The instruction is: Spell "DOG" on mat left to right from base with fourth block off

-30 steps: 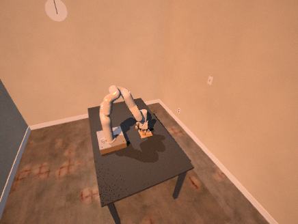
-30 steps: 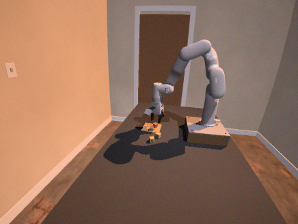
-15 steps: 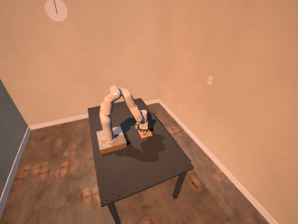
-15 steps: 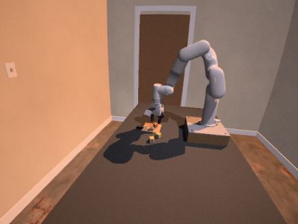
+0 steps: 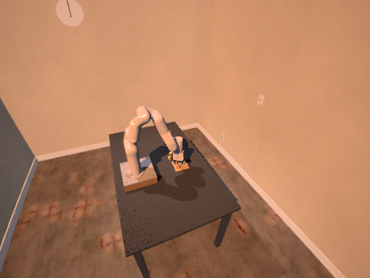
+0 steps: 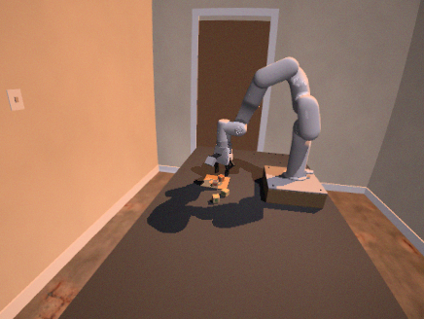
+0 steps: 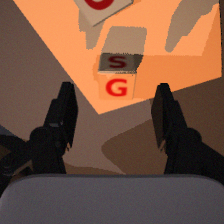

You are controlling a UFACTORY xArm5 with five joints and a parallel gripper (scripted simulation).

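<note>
Right now my hand is 30 mm short of the orange mat, 10 mm to the right of it and 60 mm above it.
</note>
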